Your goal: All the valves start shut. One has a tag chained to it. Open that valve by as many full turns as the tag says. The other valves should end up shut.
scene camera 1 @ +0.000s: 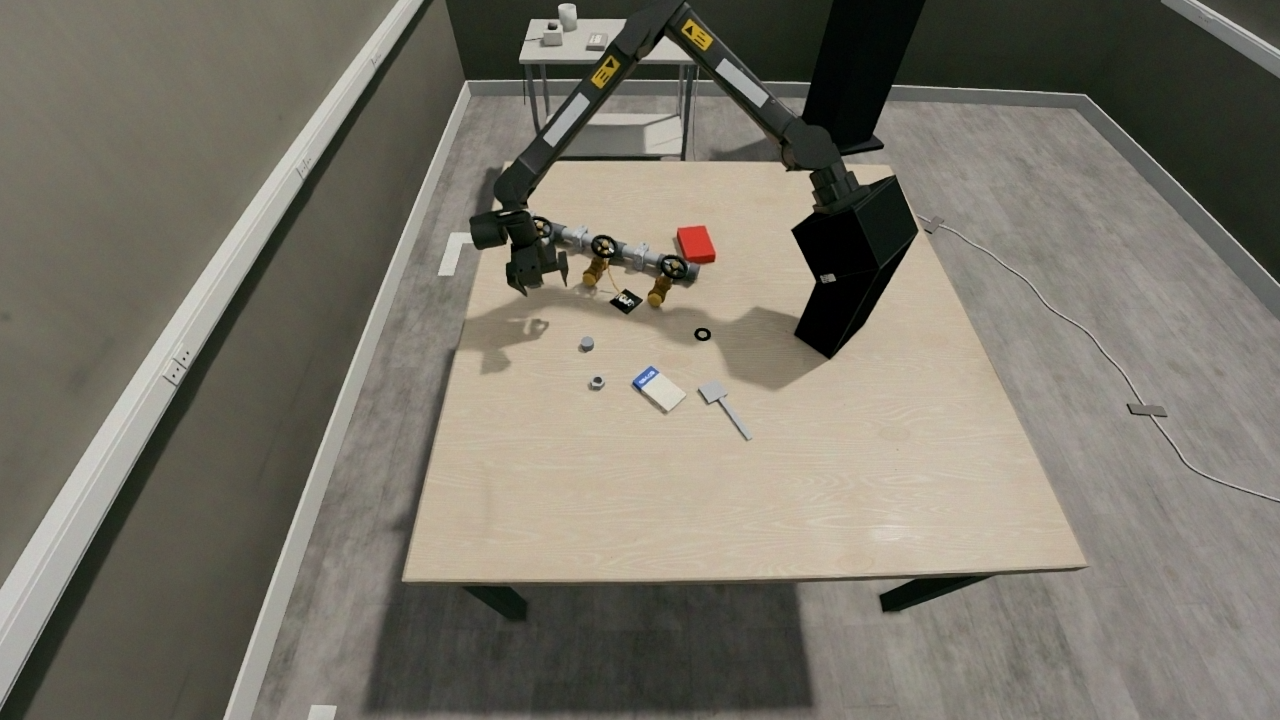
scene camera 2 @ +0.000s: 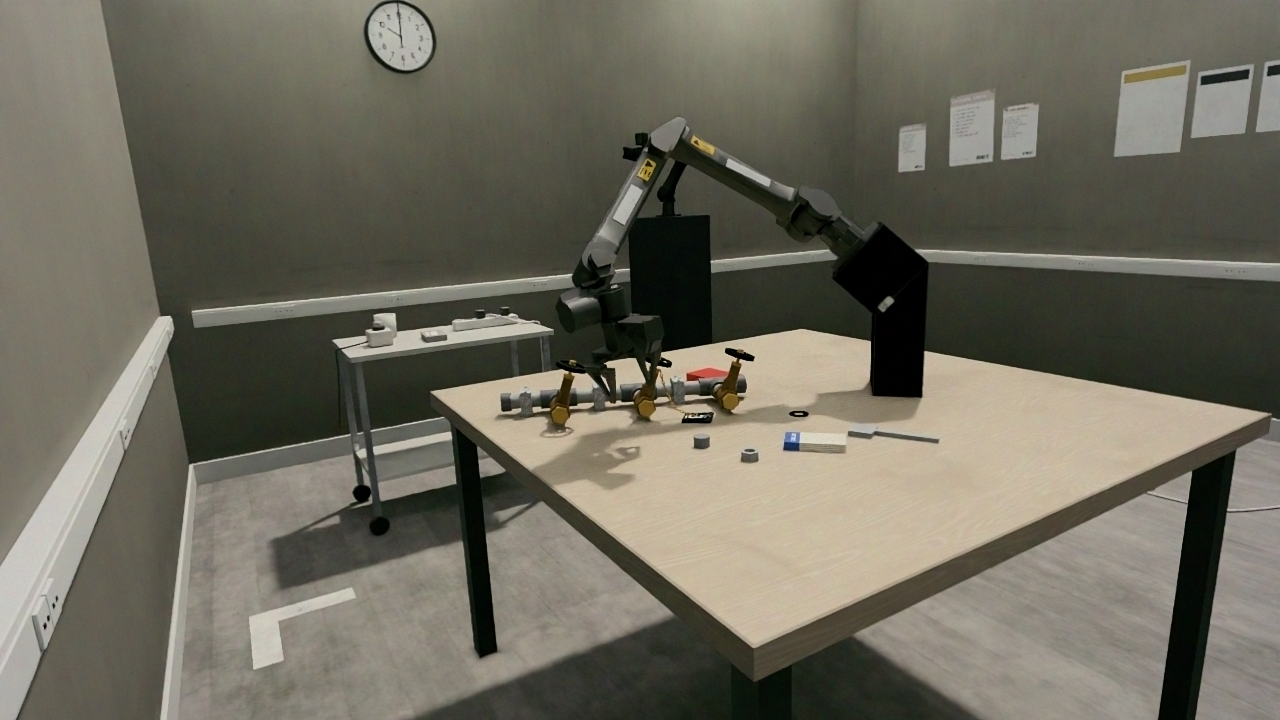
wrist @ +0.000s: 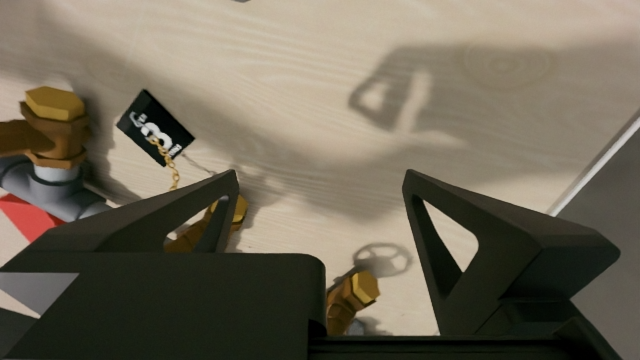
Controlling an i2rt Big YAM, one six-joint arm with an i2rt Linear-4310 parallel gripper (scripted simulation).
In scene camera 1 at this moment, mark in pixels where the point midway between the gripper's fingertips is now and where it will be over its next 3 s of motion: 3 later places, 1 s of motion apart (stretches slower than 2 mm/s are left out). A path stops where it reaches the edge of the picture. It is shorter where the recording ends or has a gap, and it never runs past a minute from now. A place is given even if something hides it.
My gripper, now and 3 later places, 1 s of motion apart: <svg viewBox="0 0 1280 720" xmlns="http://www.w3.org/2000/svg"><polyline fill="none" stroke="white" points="546,289 577,265 619,248 613,234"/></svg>
